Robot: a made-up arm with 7 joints.
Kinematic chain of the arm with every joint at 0, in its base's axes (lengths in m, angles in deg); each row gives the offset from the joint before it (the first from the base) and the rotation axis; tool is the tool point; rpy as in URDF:
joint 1: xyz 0 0 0.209 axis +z
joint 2: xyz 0 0 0 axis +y
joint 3: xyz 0 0 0.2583 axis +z
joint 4: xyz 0.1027 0 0 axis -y
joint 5: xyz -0.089 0 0.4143 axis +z
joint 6: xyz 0 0 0 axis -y
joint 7: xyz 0.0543 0 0 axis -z
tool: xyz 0 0 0 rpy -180 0 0
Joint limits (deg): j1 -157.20..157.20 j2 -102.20..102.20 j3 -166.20..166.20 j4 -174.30..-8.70 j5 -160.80..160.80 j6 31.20..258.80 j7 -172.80..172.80
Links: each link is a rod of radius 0.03 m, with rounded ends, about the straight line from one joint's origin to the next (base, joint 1, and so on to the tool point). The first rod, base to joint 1, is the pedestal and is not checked.
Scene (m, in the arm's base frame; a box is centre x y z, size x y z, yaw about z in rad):
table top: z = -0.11
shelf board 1: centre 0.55 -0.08 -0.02 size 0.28 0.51 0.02 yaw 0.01
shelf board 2: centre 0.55 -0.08 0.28 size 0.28 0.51 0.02 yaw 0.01
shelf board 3: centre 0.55 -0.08 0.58 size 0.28 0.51 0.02 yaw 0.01
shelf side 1: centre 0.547 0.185 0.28 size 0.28 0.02 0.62 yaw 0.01
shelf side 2: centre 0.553 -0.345 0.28 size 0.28 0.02 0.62 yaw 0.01
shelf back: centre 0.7 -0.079 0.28 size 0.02 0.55 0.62 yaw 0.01
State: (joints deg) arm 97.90 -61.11 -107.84 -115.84 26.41 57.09 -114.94
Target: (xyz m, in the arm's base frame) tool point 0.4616 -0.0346 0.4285
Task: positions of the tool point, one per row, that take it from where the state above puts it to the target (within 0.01 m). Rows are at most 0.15 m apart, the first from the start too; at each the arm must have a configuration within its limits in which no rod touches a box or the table.
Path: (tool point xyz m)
1: 0.4855 -0.1164 0.1224
2: 0.4287 -0.1217 0.1211
3: 0.3722 -0.1170 0.1238
4: 0.3177 -0.1034 0.1292
5: 0.3459 -0.0664 0.2253
6: 0.3386 -0.0417 0.3293
7: 0.2967 -0.0362 0.4285
8: 0.3831 -0.0412 0.4286
9: 0.4616 -0.0346 0.4285

